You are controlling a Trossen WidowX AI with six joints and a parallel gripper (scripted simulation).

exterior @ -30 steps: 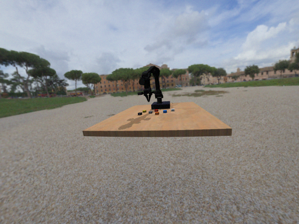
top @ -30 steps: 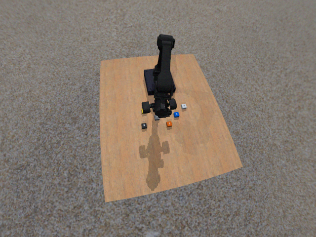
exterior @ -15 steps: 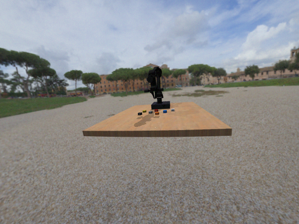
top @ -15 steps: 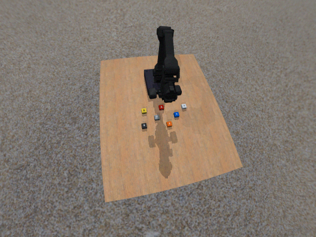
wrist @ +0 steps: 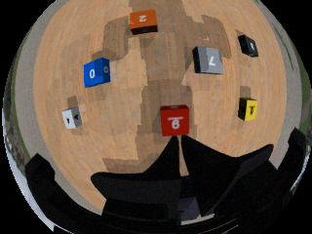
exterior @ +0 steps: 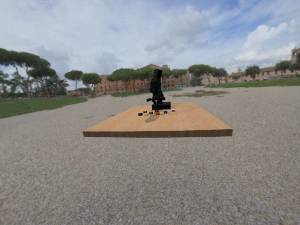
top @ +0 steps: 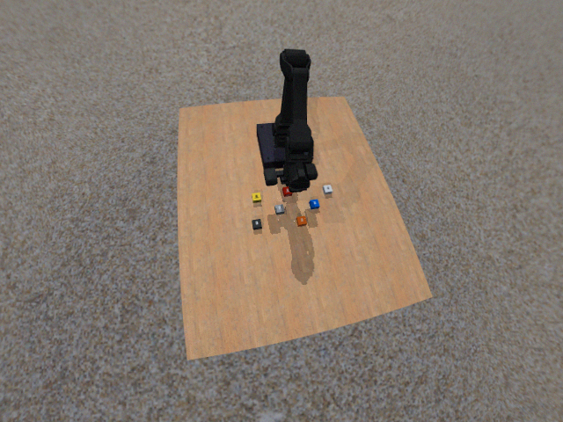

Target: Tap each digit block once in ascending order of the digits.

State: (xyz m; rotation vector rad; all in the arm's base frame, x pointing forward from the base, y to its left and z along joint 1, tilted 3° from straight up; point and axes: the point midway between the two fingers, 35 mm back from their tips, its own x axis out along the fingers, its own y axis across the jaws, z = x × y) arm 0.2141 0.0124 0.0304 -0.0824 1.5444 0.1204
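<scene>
Now: gripper tip 10 mm short of the red block and 30 mm above it. The rest, counted from my gripper tip: grey block: 80 mm ahead, 40 mm to the right, 30 mm below; then yellow block: 30 mm ahead, 120 mm to the right, 30 mm below; then blue block: 70 mm ahead, 100 mm to the left, 30 mm below.
</scene>
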